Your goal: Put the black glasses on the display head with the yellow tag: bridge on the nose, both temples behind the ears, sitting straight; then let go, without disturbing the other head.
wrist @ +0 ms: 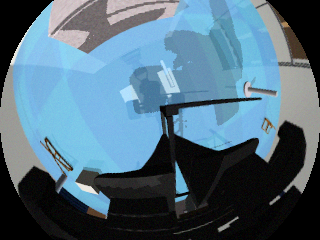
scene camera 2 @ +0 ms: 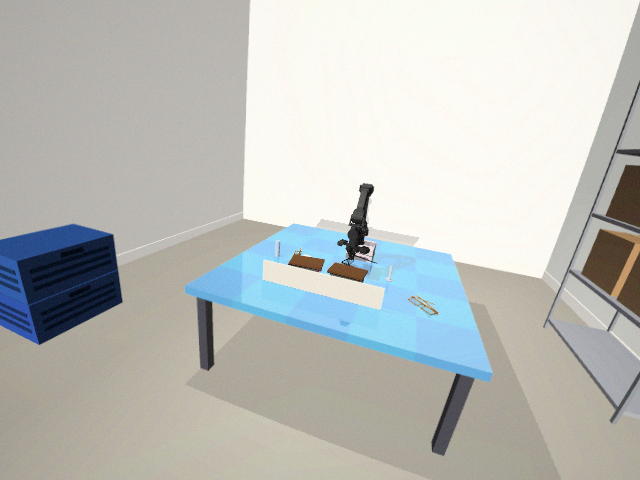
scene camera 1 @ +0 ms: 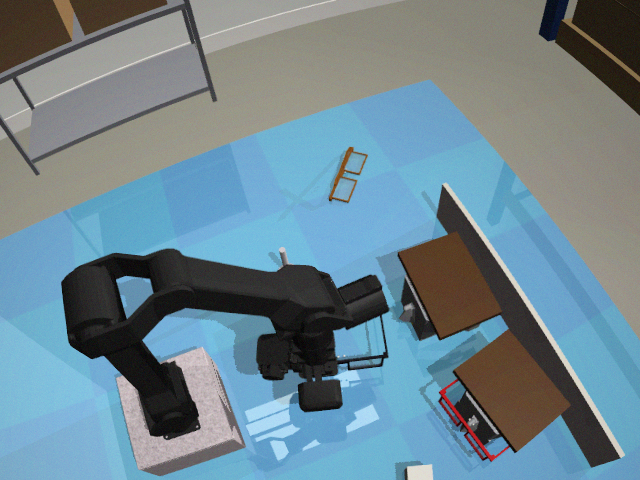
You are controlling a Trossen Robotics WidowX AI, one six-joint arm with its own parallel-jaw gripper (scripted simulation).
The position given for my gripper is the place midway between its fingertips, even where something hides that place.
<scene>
In view: my gripper [scene camera 1: 319,368].
My gripper is seen too in the wrist view [wrist: 167,137].
</scene>
